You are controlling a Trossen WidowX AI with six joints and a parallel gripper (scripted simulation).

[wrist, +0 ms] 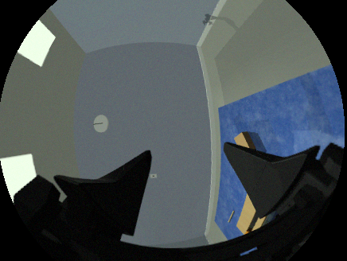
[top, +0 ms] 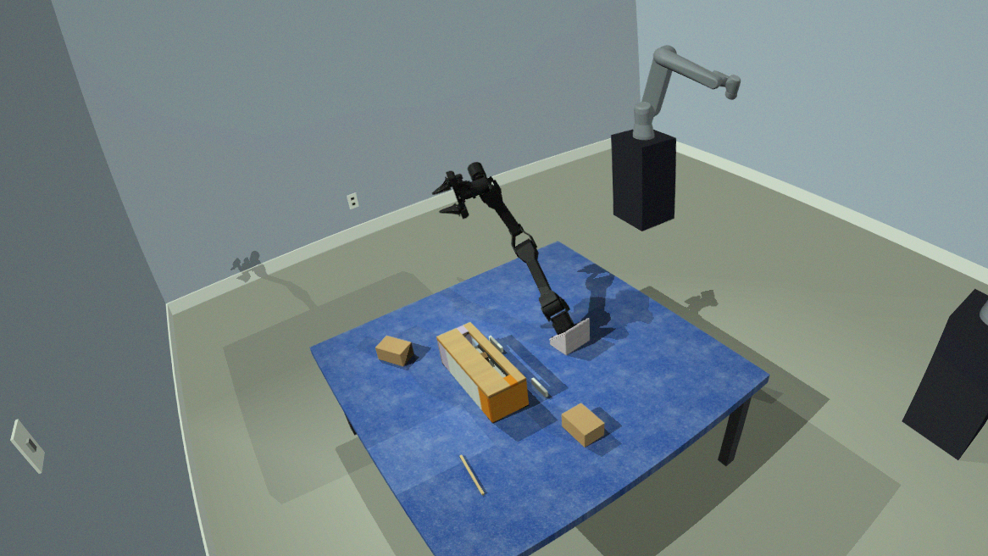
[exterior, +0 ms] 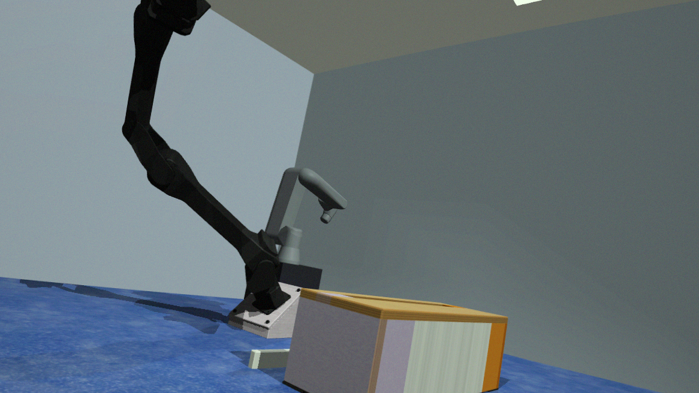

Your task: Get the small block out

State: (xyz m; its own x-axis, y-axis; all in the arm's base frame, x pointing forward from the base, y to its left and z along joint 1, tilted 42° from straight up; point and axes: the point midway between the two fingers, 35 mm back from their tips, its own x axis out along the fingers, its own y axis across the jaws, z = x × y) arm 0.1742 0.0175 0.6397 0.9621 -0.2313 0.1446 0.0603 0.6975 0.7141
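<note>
My gripper tip is 430 mm above the brown block, 410 mm to the right of it and 70 mm short of it. Round my gripper tip: thin wooden stick: 790 mm to the left, 520 mm below, 320 mm ahead; then box: 460 mm below, 430 mm to the left, 60 mm ahead.
</note>
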